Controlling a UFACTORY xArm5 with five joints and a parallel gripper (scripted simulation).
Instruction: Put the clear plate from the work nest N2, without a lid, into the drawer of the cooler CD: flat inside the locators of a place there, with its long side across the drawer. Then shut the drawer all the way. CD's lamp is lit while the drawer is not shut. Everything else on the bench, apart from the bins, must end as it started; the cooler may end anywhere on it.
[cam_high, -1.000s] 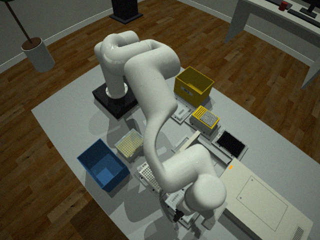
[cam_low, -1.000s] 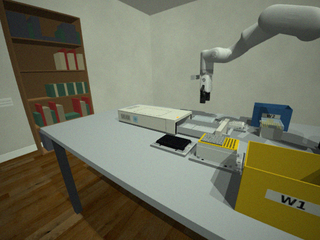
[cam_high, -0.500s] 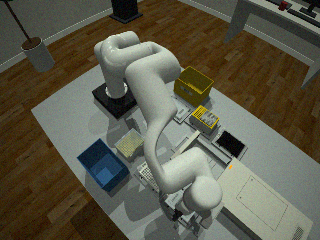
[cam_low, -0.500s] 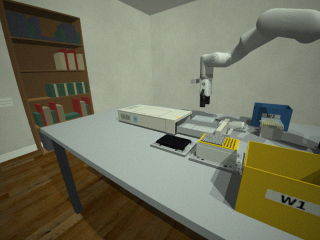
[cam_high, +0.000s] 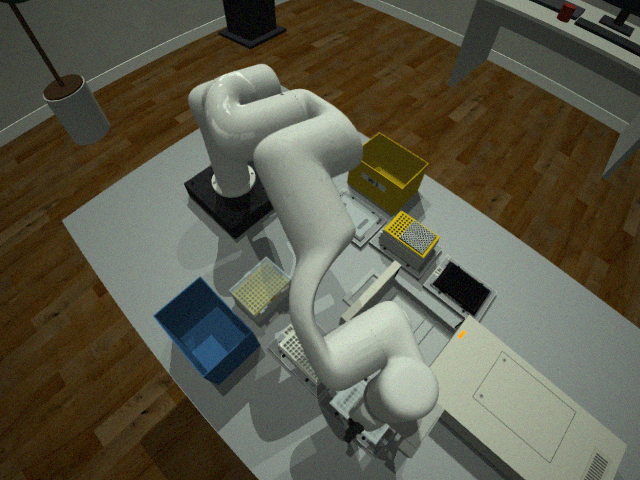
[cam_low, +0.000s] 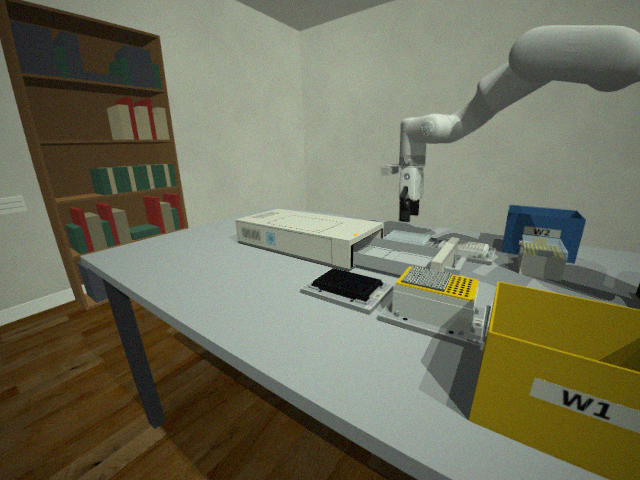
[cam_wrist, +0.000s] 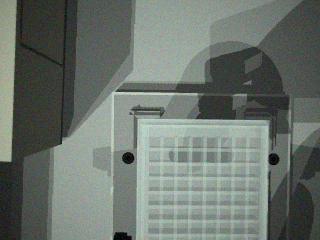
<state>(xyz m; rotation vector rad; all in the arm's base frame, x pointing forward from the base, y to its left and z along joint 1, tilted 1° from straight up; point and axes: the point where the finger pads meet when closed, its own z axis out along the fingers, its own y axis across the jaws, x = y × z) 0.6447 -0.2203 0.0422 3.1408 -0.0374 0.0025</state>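
Right now my hand is 7 cm above the clear plate. Also, from my hand: cooler CD (12 cm ahead, 19 cm to the left, 5 cm below); then drawer (2 cm behind, 20 cm to the left, 5 cm below); then white plate (17 cm behind, 1 cm to the left, 7 cm below).
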